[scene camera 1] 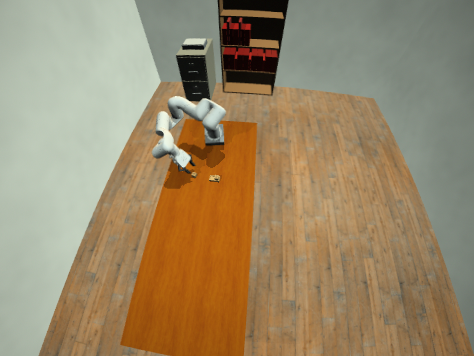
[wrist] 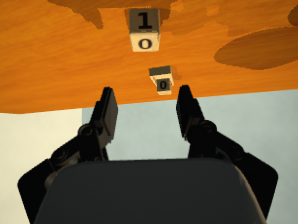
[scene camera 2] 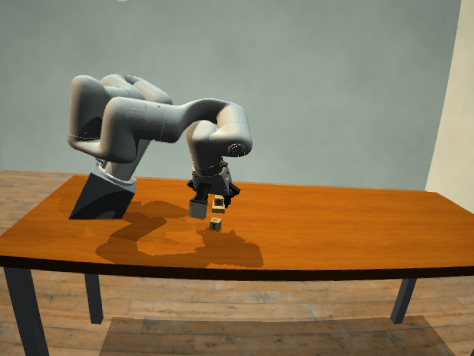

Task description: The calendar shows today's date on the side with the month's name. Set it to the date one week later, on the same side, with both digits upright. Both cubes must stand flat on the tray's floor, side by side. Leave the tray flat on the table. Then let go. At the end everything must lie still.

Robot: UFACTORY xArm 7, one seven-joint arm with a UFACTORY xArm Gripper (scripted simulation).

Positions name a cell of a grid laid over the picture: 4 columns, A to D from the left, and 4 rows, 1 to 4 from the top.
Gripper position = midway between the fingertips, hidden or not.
Note:
In view: the gripper (scene camera 2: B3) and a cube (wrist: B1).
The gripper shows as well in the wrist view (wrist: B2).

